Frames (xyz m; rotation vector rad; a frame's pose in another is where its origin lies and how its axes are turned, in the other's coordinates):
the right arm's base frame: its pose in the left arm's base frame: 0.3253 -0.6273 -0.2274 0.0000 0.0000 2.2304
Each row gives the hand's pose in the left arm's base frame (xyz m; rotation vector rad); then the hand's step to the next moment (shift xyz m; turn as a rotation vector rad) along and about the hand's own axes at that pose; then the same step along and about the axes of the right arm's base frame.
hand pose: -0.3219 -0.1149 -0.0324 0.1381 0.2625 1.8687
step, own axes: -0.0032 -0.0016 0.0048 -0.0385 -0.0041 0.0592
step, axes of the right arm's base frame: -0.0038 -0.0016 0.0044 -0.0406 -0.0053 0.0577
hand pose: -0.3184 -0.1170 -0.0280 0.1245 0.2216 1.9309
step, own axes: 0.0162 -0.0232 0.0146 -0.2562 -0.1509 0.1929
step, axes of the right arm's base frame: 0.0084 -0.0294 0.0090 -0.2964 -0.1087 0.1610
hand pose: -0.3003 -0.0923 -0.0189 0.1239 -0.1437 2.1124
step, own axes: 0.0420 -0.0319 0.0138 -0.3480 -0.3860 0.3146
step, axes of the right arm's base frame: 0.0357 -0.0352 0.0215 -0.4310 -0.3236 0.2803
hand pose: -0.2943 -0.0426 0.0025 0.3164 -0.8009 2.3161
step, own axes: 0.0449 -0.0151 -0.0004 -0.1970 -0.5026 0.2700
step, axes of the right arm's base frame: 0.0400 -0.0007 0.0253 -0.2703 -0.4003 0.3620
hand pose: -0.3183 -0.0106 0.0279 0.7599 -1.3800 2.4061
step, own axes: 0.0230 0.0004 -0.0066 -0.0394 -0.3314 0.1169
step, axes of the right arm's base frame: 0.0168 0.0139 0.0099 -0.0814 -0.2203 0.2643
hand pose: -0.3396 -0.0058 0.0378 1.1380 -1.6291 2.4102
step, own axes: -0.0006 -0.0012 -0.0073 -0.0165 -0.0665 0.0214
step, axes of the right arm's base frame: 0.0072 -0.0016 -0.0008 -0.0157 -0.0513 0.0477
